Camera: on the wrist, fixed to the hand. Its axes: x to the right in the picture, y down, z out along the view.
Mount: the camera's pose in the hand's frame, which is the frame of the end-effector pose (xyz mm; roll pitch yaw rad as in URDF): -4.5 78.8 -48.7 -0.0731 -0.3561 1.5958
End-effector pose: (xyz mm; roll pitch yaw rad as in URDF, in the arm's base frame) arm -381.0 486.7 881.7 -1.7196 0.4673 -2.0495
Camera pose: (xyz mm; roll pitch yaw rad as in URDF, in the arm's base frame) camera -417.6 546.1 820.6 1.1342 1.0409 0.6726
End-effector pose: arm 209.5 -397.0 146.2 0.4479 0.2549 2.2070
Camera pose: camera 139.5 -457.2 137.9 0.2733 -0.7791 -2.7306
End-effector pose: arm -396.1 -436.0 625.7 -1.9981 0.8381 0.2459
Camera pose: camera -417.4 -520.7 594.6 1.5690 0.7070 -2.8021
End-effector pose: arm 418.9 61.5 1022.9 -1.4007 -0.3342 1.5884
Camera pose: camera 453.1 86.0 940.3 -0.6412 0.9690 2.6793
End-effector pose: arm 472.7 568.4 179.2 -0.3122 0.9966 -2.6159
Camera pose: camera 556.2 547.4 144.7 0.9322 -0.0436 -1.0693
